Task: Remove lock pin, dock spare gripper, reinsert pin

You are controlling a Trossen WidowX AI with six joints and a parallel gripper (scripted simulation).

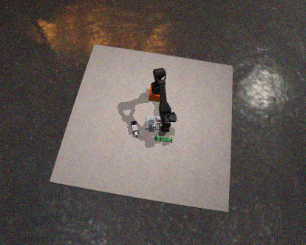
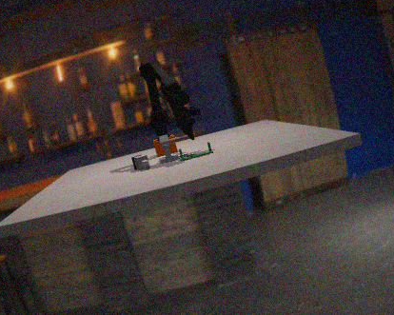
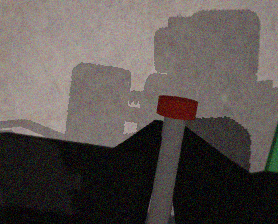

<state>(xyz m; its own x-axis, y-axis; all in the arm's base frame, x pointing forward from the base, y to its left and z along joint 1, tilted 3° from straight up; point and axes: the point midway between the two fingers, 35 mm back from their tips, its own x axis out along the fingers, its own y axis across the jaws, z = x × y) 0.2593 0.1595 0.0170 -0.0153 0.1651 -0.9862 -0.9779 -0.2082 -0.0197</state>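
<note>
Now: the green pin cradle 100 mm ahead of my gripper tip, 10 mm to the left of it and 40 mm below it. From my gripper tip the other things lie so: mount: 20 mm ahead, 120 mm to the right, 10 mm below; spare gripper: 100 mm ahead, 230 mm to the right, 30 mm below.
</note>
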